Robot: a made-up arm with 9 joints. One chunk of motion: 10 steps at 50 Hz.
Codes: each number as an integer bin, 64 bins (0 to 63) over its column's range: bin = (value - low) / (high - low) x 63, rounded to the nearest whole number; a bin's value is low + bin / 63 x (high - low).
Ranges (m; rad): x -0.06..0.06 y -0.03..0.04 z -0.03..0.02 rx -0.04..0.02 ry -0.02..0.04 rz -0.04..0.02
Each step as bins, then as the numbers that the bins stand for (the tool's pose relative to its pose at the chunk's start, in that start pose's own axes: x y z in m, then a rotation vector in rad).
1 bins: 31 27 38 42 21 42
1 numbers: -0.0010 0.0000 0.0002 0.0000 0.0000 0.0000
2 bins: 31 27 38 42 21 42
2 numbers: -0.0010 0.0000 0.0002 0.0000 0.0000 0.0000
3 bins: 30 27 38 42 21 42
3 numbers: -0.0029 0.0000 0.0002 0.0000 0.0000 0.0000
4 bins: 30 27 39 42 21 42
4 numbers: -0.0029 0.0000 0.0010 0.0000 0.0000 0.0000
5 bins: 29 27 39 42 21 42
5 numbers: -0.0048 0.0000 0.0010 0.0000 0.0000 0.0000
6 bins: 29 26 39 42 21 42
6 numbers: -0.0048 -0.0011 0.0010 0.0000 0.0000 0.0000
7 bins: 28 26 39 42 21 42
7 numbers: -0.0067 -0.0011 0.0010 0.0000 0.0000 0.0000
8 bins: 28 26 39 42 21 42
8 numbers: -0.0067 -0.0011 0.0010 0.0000 0.0000 0.0000
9 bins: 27 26 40 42 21 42
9 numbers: -0.0086 -0.0011 0.0017 0.0000 0.0000 0.0000
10 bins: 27 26 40 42 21 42
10 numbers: -0.0086 -0.0011 0.0017 0.0000 0.0000 0.0000
